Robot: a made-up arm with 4 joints. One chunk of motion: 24 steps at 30 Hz.
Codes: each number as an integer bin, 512 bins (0 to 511) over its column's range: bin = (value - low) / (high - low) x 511, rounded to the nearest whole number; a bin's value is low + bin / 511 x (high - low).
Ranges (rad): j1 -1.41..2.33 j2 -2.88..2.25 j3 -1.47..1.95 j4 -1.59..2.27
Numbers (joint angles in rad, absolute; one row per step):
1: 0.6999 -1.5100 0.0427 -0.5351
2: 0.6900 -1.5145 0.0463 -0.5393
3: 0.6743 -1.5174 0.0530 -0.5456
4: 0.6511 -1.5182 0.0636 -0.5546
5: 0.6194 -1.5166 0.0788 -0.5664
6: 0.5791 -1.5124 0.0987 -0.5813
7: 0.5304 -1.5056 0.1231 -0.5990
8: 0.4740 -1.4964 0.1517 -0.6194
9: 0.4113 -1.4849 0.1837 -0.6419
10: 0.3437 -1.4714 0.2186 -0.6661
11: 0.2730 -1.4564 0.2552 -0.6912
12: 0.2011 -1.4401 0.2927 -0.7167
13: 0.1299 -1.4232 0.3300 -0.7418
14: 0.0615 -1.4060 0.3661 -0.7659
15: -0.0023 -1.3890 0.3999 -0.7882
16: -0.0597 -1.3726 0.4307 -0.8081
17: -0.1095 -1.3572 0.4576 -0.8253
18: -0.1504 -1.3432 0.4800 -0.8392
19: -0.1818 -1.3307 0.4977 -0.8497
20: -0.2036 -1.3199 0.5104 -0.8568
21: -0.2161 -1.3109 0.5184 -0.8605
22: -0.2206 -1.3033 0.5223 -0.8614
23: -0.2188 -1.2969 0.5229 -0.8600
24: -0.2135 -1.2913 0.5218 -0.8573
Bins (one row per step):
1: 288 136 226 140
2: 287 136 227 139
3: 285 136 228 138
4: 282 136 229 137
5: 277 136 231 136
6: 272 136 234 134
7: 265 137 238 131
8: 257 138 242 128
9: 249 139 247 126
10: 240 140 252 122
11: 230 142 258 119
12: 220 143 263 116
13: 210 145 269 112
14: 201 147 274 109
15: 192 149 279 106
16: 184 150 284 104
17: 178 152 288 101
18: 172 153 291 99
19: 168 154 294 98
20: 165 155 296 97
21: 163 156 297 97
22: 163 157 298 96
23: 163 158 298 97
24: 163 158 298 97

